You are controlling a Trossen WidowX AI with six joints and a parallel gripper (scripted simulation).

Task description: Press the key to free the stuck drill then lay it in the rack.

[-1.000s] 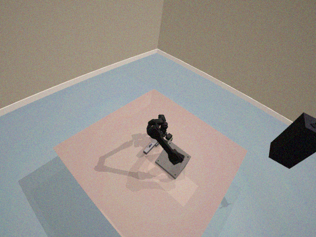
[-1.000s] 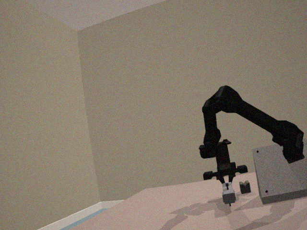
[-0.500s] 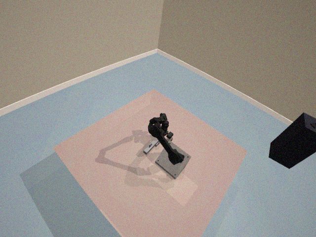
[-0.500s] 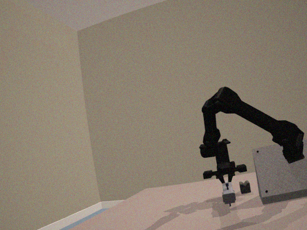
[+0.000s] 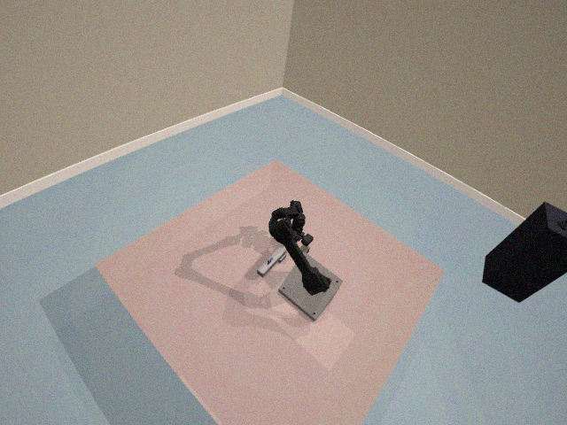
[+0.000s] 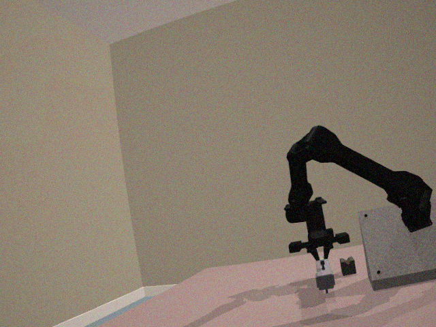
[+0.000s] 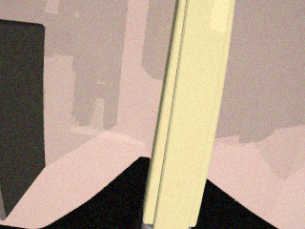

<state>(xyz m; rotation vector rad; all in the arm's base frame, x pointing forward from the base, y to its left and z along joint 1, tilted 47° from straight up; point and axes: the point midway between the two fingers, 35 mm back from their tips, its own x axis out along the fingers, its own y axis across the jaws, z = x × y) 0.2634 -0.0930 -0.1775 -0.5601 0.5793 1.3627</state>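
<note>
The drill is 4 cm to the left of my gripper tip and 3 cm above it. From my gripper tip the other things lie so: rack: 7 cm behind, 2 cm to the left; blue key: 1 cm ahead, 21 cm to the left, 3 cm above; grey holder block: 1 cm ahead, 18 cm to the left, 2 cm above.
</note>
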